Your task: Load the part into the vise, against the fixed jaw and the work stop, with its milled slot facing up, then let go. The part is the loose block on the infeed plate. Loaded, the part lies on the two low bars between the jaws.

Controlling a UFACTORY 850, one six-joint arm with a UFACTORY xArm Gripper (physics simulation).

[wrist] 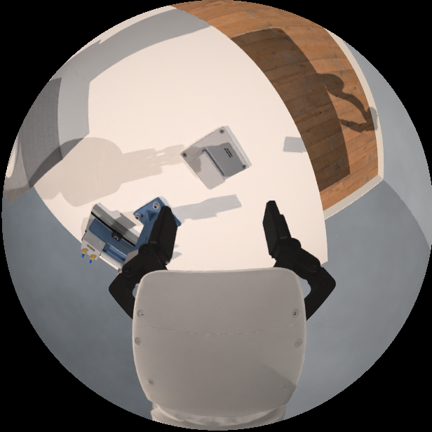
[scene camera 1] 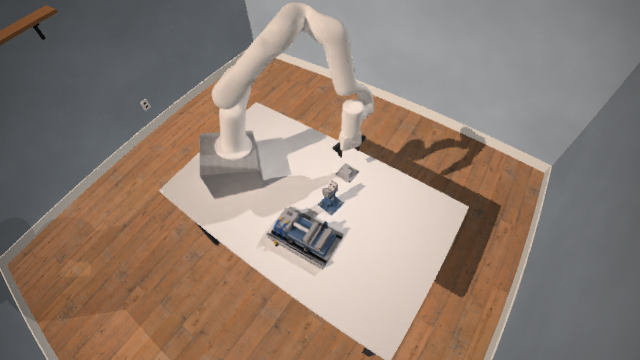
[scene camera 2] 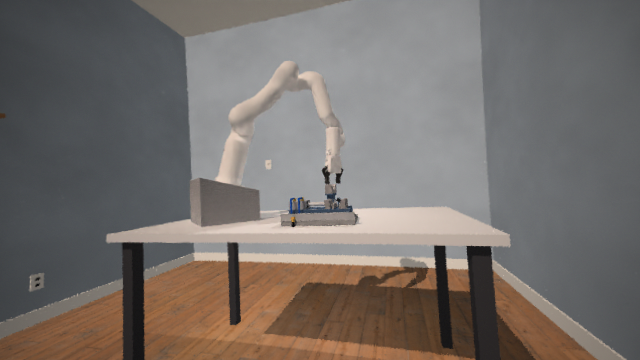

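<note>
The part, a grey block [wrist: 212,177], sits on the light grey infeed plate [scene camera 1: 341,172] [wrist: 221,137]. A shadow falls across its upper left, and its milled slot cannot be made out. My gripper [scene camera 1: 351,148] [scene camera 2: 332,178] [wrist: 218,213] is open and empty, above the table. In the wrist view the part and plate lie ahead of the fingertips, not between them. The blue and grey vise [scene camera 1: 306,233] [scene camera 2: 320,211] [wrist: 111,242] stands beyond the blue stand, its jaws apart. The low bars and work stop are too small to tell, and the left finger's linkage hides part of the vise in the wrist view.
A blue stand [scene camera 1: 330,203] [wrist: 146,207] with a grey head [scene camera 1: 330,189] [scene camera 2: 330,189] rises between the infeed plate and the vise, close to the left finger in the wrist view. The grey robot pedestal [scene camera 1: 231,172] [scene camera 2: 225,202] stands on the white table [scene camera 1: 400,230] [scene camera 2: 425,225].
</note>
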